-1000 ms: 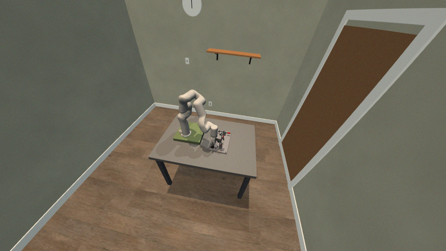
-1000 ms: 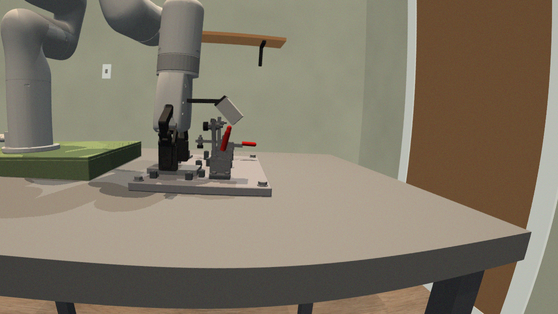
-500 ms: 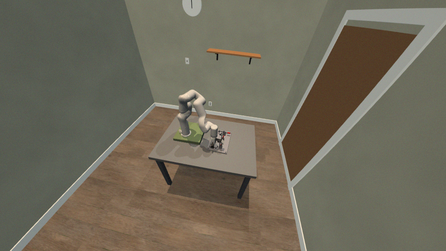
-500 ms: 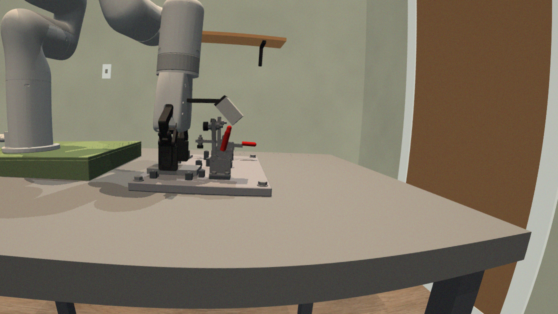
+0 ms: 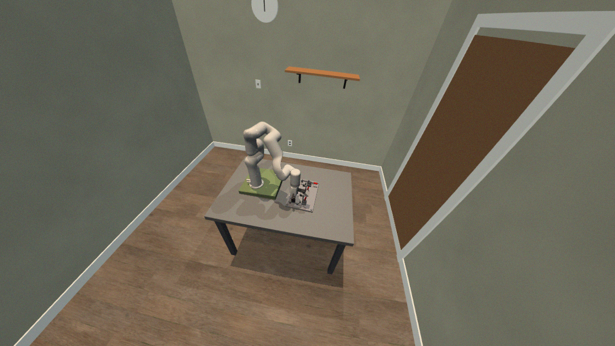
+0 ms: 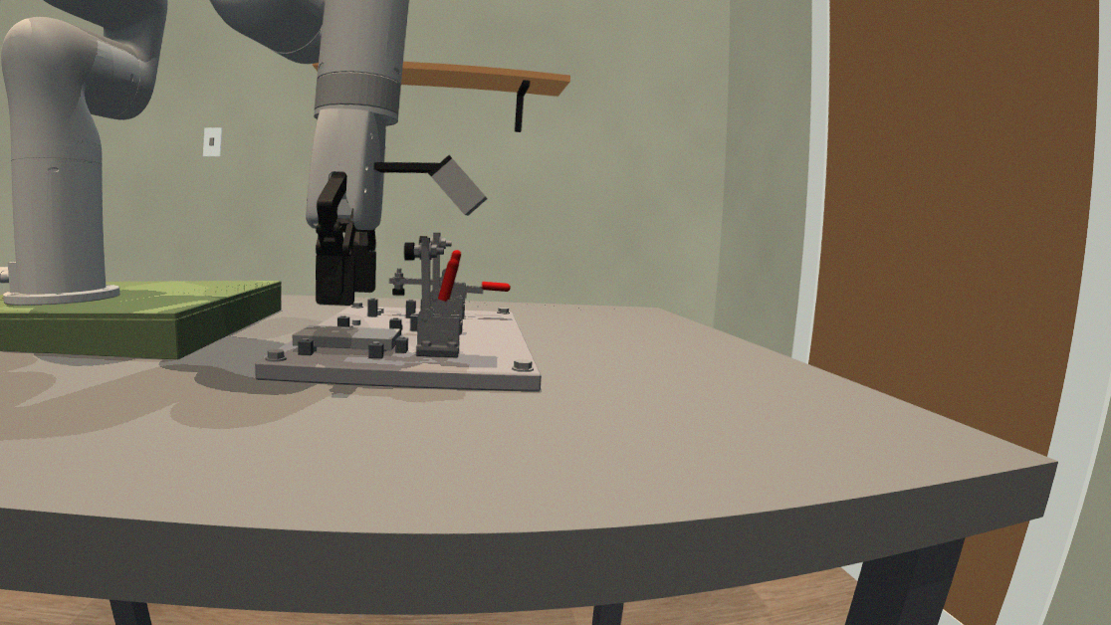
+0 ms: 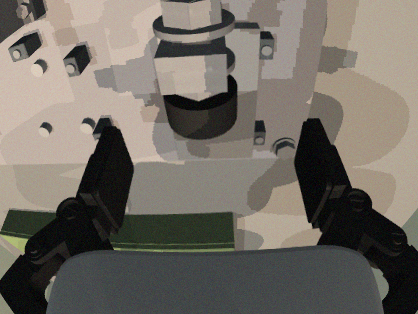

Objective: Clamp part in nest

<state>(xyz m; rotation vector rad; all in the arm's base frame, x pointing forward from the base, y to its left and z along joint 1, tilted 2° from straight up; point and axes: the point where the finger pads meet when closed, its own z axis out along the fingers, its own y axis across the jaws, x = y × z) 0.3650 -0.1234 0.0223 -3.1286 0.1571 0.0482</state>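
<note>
My hand is 5 cm above the flat grey part. Round my hand: fixture plate (6 cm ahead, 10 cm to the left, 6 cm below).
</note>
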